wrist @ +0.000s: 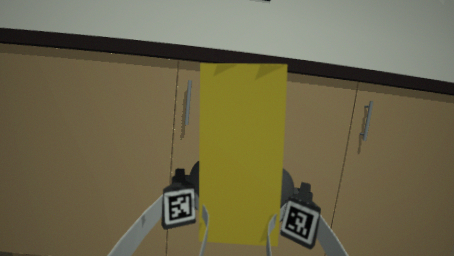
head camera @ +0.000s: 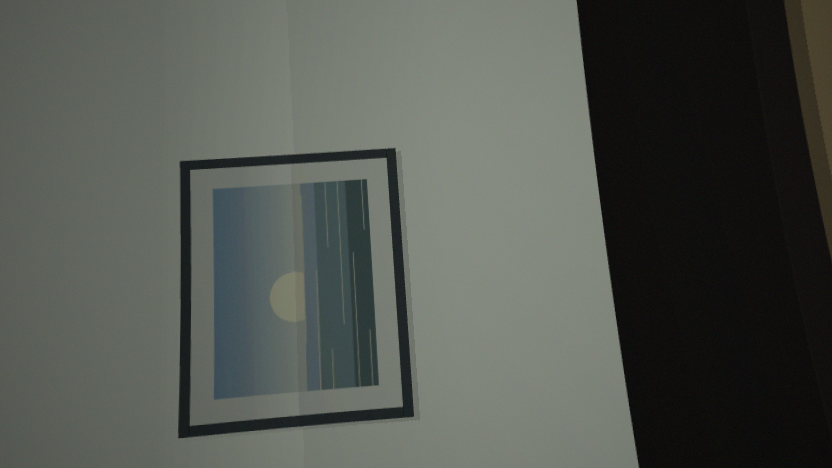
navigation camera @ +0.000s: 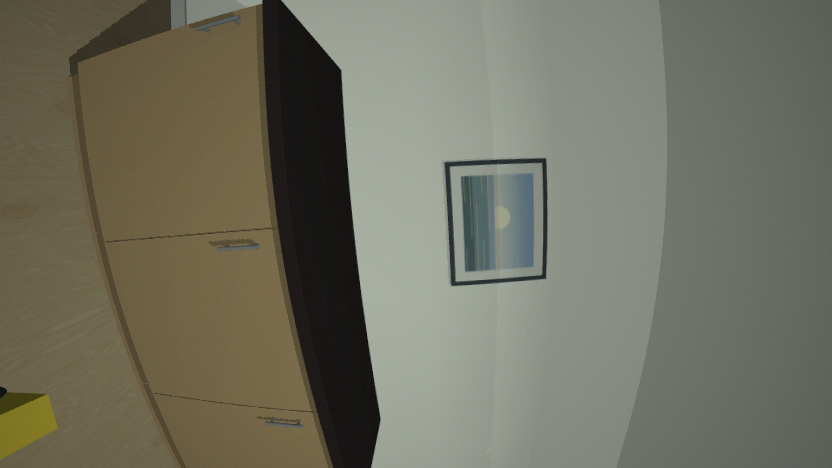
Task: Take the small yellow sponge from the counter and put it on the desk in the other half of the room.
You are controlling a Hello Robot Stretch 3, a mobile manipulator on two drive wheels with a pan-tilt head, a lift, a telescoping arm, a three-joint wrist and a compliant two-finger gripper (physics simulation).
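Frame: origin at the robot's base, x ahead, y left, z up, level; metres.
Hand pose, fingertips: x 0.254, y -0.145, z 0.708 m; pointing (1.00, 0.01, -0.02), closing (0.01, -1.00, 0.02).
Things, the pixels of their top centre, and the offset from my fingertips. "spot": a spot on its surface instead. Level surfaces: height alone.
- yellow sponge at its top centre: [wrist: 250,68] [navigation camera: 23,430] 0.025 m back, 0.002 m left, 0.085 m up
- low wooden cabinet at a spot on its surface: [navigation camera: 192,157] spot: 0.480 m ahead, 0.442 m left, 0.100 m down
- dark top at its surface level: 0.203 m up
- Wooden floor at its surface level: 0.707 m down
The yellow sponge [navigation camera: 26,424] [wrist: 242,145] is a long flat block. In the wrist view it stands in the middle, between the two fingers of my gripper [wrist: 240,182], with a dark fingertip pad against each side. My gripper is shut on it. The sponge's near corner also shows at the lower left edge of the navigation view, above the wooden floor, with a bit of a dark fingertip beside it. The desk does not show in these views.
A low wooden cabinet [navigation camera: 192,157] [wrist: 90,140] with a dark top [navigation camera: 325,232] [head camera: 686,232] and metal handles stands against the pale wall. A framed picture [head camera: 290,285] [navigation camera: 500,221] hangs above it. Wooden floor [navigation camera: 34,261] runs along its front.
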